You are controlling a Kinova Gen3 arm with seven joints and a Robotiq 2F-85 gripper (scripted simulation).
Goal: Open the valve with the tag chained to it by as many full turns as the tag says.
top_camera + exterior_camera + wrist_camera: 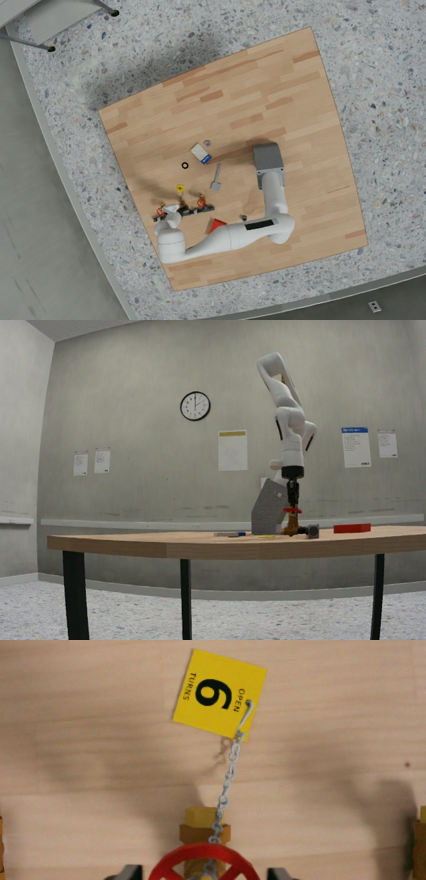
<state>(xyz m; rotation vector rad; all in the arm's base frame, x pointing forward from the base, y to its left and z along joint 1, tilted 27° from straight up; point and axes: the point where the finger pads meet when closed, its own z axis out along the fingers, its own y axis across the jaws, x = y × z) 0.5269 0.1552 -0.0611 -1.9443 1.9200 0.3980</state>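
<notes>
My hand is 10 mm past the yellow tag, 90 mm to the left of it and 80 mm above it. Also, from my hand: red block (160 mm behind, 210 mm to the left, 70 mm below); grey scraper (230 mm behind, 100 mm to the right, 80 mm below); blue box (170 mm behind, 270 mm to the right, 70 mm below).
</notes>
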